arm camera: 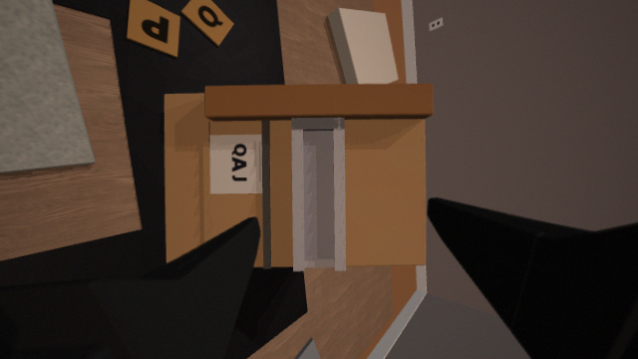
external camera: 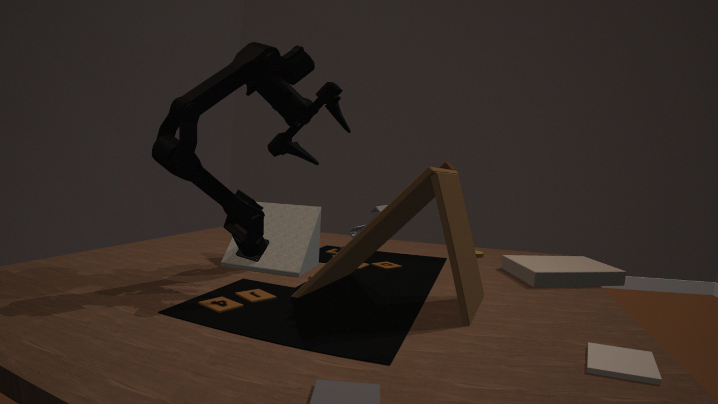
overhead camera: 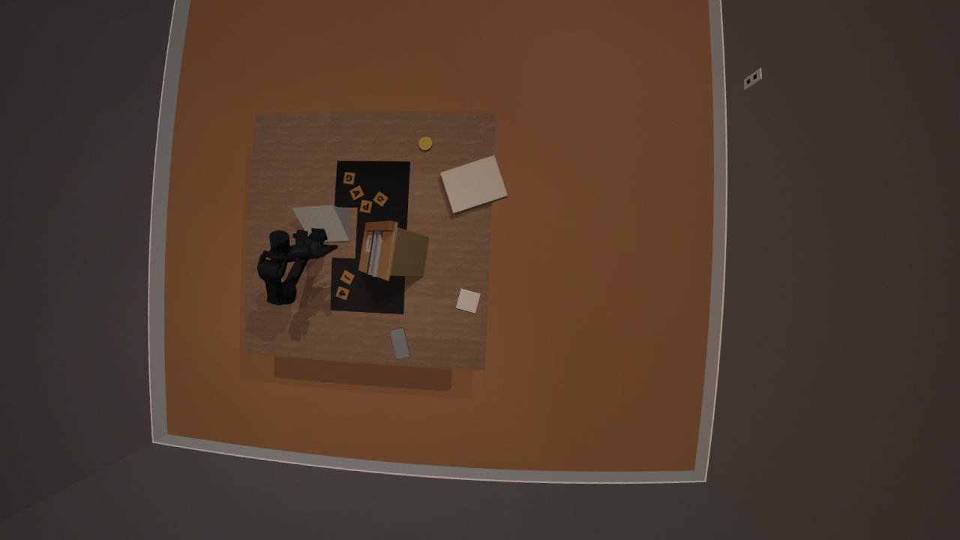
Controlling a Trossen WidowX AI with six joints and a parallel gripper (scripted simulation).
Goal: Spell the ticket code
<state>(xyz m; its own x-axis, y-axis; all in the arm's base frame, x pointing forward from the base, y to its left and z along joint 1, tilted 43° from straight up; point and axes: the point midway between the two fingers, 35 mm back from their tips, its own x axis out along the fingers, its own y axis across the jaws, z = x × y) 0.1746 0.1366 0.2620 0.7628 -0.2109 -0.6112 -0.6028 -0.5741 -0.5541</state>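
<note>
Now: gripper tip 28 cm above the q tile, 27 cm to the right of it and 5 cm short of it. Round my gripper tip: black mat 29 cm below, 8 cm to the left, 2 cm behind; then white ticket 21 cm below, 5 cm ahead, 4 cm to the left; then j tile 28 cm below, 14 cm to the right, 9 cm behind.
</note>
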